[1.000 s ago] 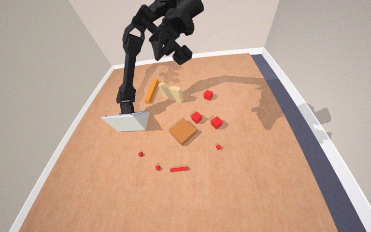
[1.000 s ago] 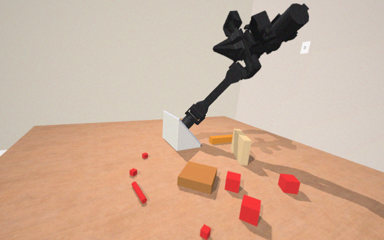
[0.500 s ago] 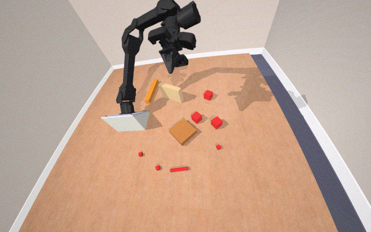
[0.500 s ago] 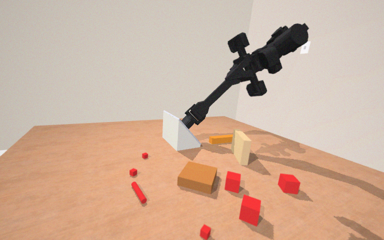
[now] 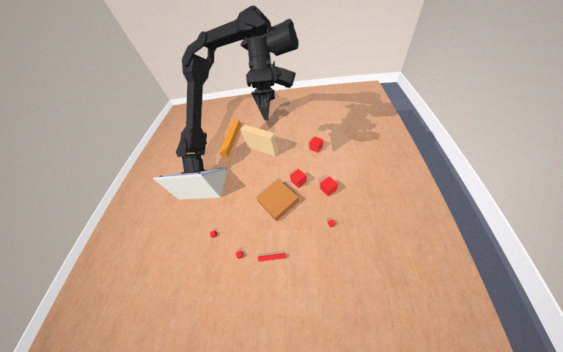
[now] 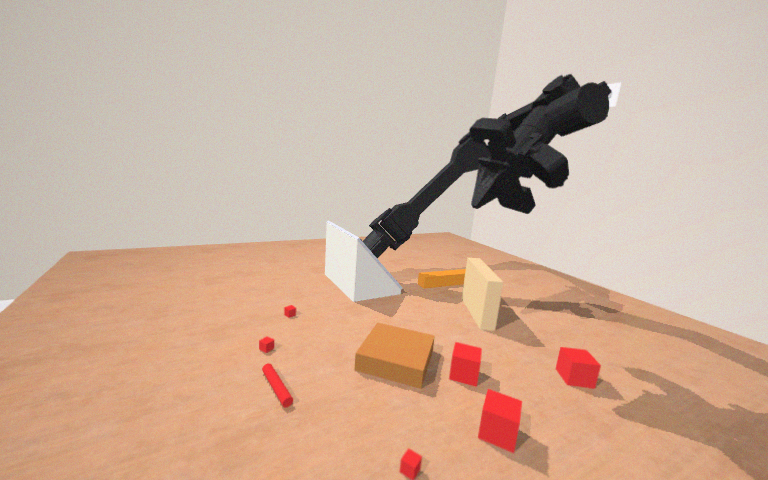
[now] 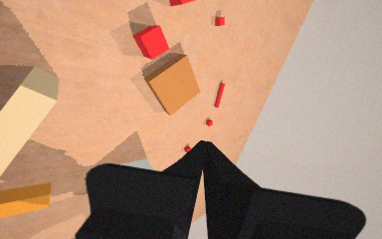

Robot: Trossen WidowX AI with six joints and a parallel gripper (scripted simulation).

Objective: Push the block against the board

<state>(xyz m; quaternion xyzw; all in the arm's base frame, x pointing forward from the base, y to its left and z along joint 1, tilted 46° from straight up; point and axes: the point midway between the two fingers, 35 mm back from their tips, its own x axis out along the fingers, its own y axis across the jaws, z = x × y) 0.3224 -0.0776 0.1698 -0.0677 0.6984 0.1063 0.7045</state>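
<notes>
My gripper tip is 20 cm above the pale board, 13 cm to the right of it and 9 cm past it. From my gripper tip the other things lie so: red rod: 30 cm to the right, 24 cm below, 1 cm ahead; then orange bar: 25 cm behind, 23 cm below, 20 cm to the left; then brown square block: 23 cm below, 12 cm to the right.
</notes>
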